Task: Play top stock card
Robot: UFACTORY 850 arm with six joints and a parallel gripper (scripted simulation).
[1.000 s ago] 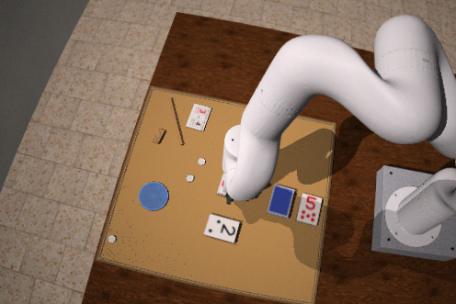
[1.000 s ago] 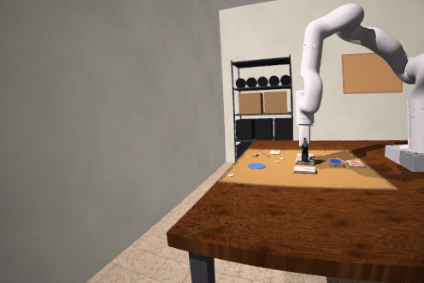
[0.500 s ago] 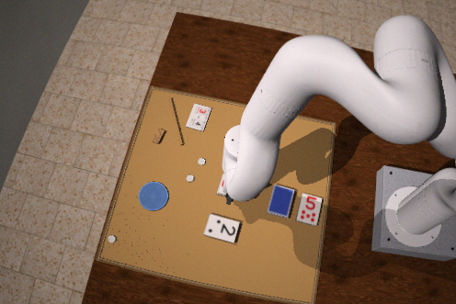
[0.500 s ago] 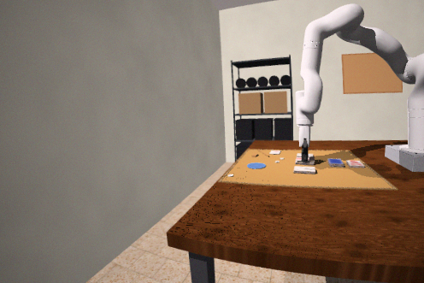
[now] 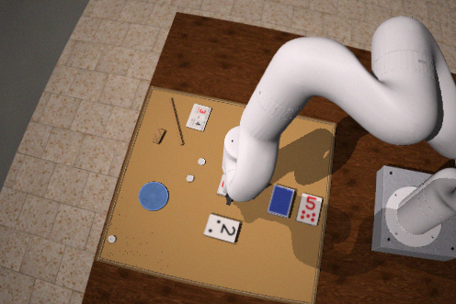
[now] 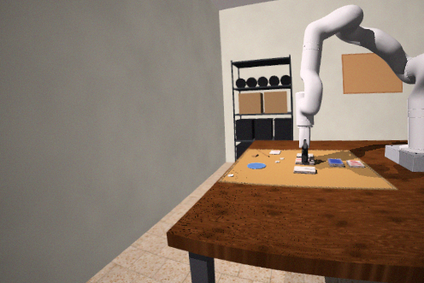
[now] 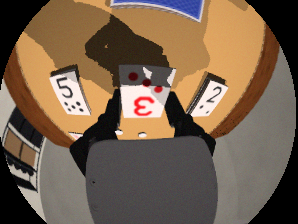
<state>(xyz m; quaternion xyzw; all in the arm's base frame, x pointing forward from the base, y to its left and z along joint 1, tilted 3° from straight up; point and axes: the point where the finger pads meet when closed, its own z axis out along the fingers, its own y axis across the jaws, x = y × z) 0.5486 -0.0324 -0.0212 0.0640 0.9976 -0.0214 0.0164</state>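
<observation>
My gripper is now 10 mm above the blue-backed card. Also, from my hand: tan card cloth: 40 mm below, 30 mm ahead.
</observation>
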